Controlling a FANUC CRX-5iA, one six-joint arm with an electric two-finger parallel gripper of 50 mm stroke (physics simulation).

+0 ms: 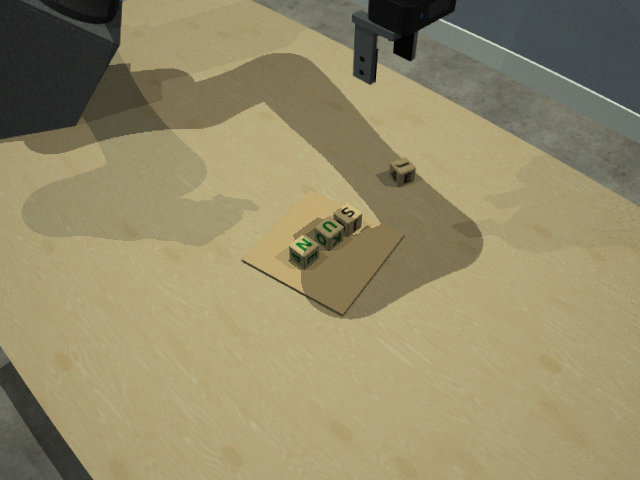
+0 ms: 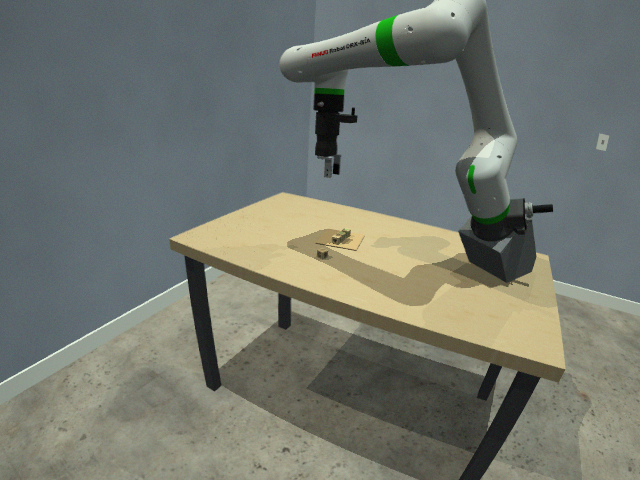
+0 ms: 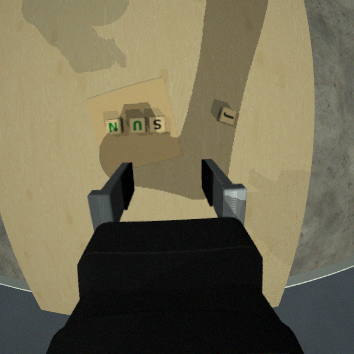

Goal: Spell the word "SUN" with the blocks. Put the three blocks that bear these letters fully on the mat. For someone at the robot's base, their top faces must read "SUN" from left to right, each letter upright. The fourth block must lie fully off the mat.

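Observation:
The S block point(image 1: 348, 220) point(image 2: 336, 239) point(image 3: 157, 124), the U block point(image 1: 329, 233) point(image 3: 137, 125) and the N block point(image 1: 303, 253) point(image 2: 345, 231) point(image 3: 113, 125) stand in a row fully on the mat point(image 1: 276, 248) point(image 2: 356, 242) point(image 3: 125, 96). From the base side their top faces read S, U, N from left to right, each upright. S and U stand close together; a wider gap separates U and N. The J block point(image 1: 402, 172) point(image 2: 322, 253) point(image 3: 227, 116) lies fully off the mat, beyond its S side. My gripper point(image 1: 386, 69) point(image 2: 332, 174) point(image 3: 166, 174) is open and empty, high above the table.
The wooden table point(image 1: 206, 361) point(image 2: 248, 227) point(image 3: 50, 150) carries the mat and blocks. The dark robot base point(image 1: 46, 67) point(image 2: 501, 253) stands at one end. The arm's shadow falls across part of the mat and the J block. A wall point(image 1: 568, 46) point(image 2: 129, 129) rises beyond the table.

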